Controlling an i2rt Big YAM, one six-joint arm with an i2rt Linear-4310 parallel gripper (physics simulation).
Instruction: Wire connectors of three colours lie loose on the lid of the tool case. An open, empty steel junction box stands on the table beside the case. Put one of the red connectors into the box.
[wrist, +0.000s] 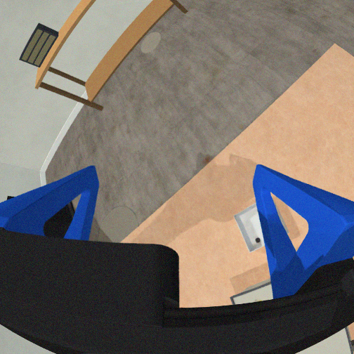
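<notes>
My gripper (175, 173) is open and empty, its two blue fingers wide apart, high above the table and the floor beyond it. The steel junction box (248, 228) stands open on the table at the lower right, partly hidden behind the right finger. A dark round spot shows in it. A pale, dark-edged corner (250, 297), which looks like the tool case lid, shows below the box and is mostly hidden by the gripper body. No red connector can be made out in the wrist view.
The tan table (305, 115) has a long edge running diagonally from lower left to upper right. Beyond it lies the grey floor (145, 130). A wooden shelf (117, 57) is at the upper left, with a dark vented panel (39, 45) beside it.
</notes>
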